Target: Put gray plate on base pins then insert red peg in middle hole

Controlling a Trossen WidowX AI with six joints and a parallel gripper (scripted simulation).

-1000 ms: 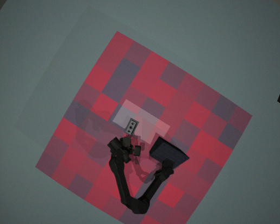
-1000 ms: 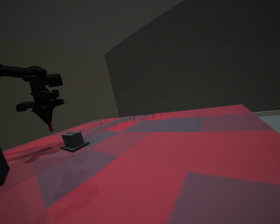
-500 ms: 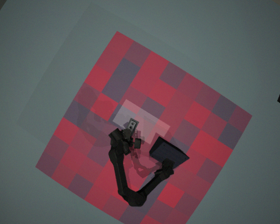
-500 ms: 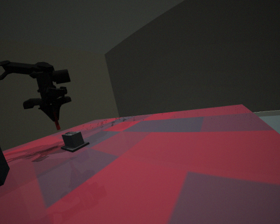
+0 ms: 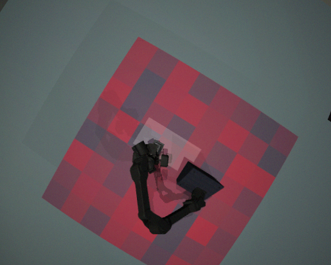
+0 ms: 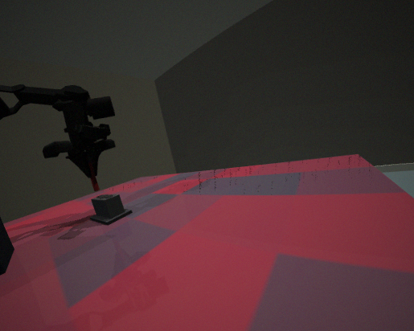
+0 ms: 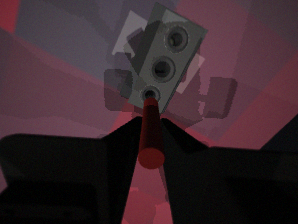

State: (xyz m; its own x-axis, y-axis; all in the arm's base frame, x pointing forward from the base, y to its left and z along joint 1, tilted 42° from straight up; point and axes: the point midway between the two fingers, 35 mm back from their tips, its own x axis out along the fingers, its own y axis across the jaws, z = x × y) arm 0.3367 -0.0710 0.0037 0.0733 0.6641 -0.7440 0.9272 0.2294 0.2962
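Right now my gripper tip is 30 mm to the left of the gray plate and 70 mm above it. The rest, counted from my gripper tip: red peg: right at my gripper tip; dark base: 30 mm to the right, 110 mm below.
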